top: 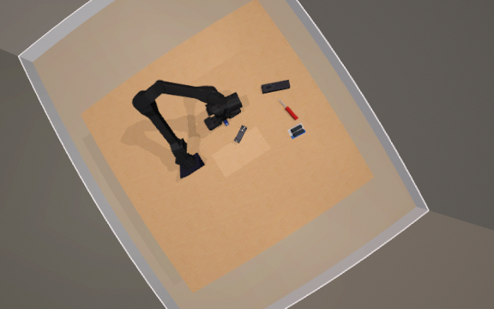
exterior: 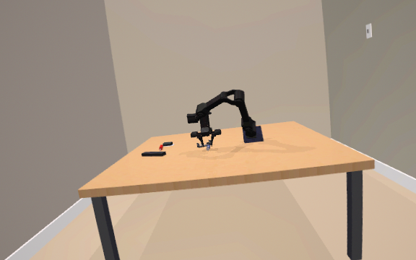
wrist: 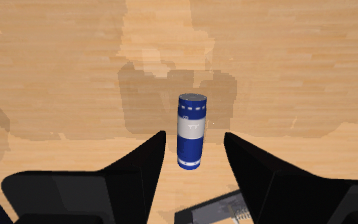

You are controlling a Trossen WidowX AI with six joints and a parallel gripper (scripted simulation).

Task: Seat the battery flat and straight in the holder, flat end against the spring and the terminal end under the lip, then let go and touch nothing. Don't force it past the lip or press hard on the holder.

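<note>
Now: the battery 10 mm below my gripper tip. The rest, counted from my gripper tip: black remote-like bar 340 mm ahead, 20 mm to the left; red screwdriver 340 mm ahead, 120 mm to the right, 10 mm below.
</note>
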